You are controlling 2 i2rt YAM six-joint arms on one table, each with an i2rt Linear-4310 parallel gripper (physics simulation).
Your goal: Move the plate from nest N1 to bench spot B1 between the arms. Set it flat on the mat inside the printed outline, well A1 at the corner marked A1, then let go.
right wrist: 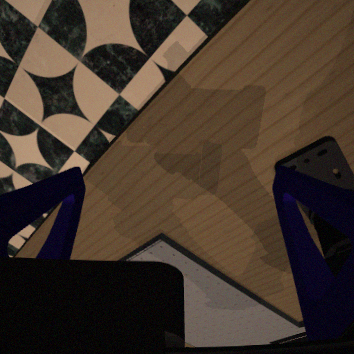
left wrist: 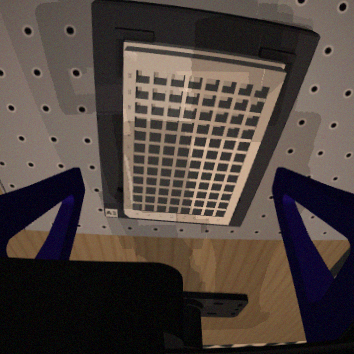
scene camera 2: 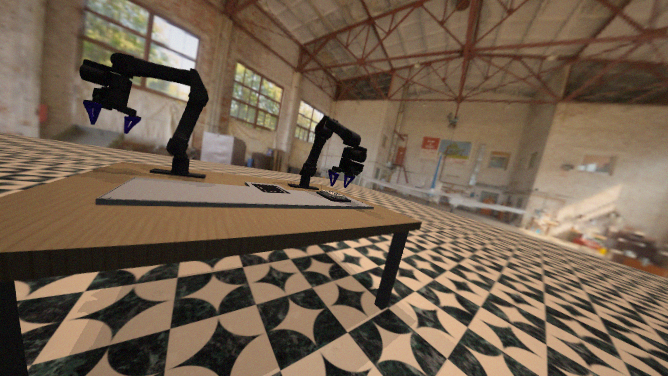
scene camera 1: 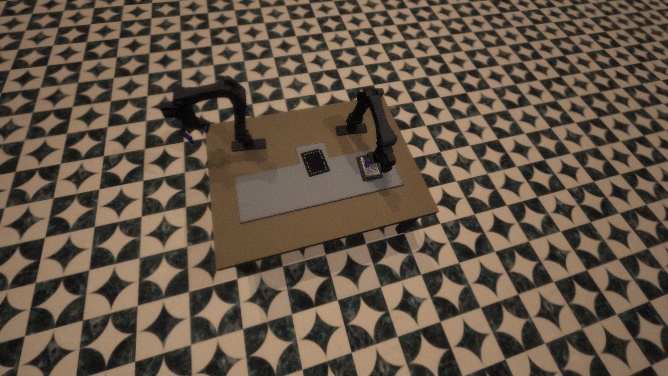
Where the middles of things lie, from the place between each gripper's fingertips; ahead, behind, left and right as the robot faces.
I see my right gripper 280 mm short of the well plate (left wrist: 193, 118), 900 mm to the right of it and 120 mm above it. From my right hand the other things lie so: dark nest (left wrist: 295, 46) 280 mm ahead, 900 mm to the left, 130 mm below.
Right now the well plate is 40 mm below my left hand, 20 mm behind it and 10 mm to the right of it. Round my left hand: dark nest 50 mm below, 20 mm behind, 10 mm to the right.
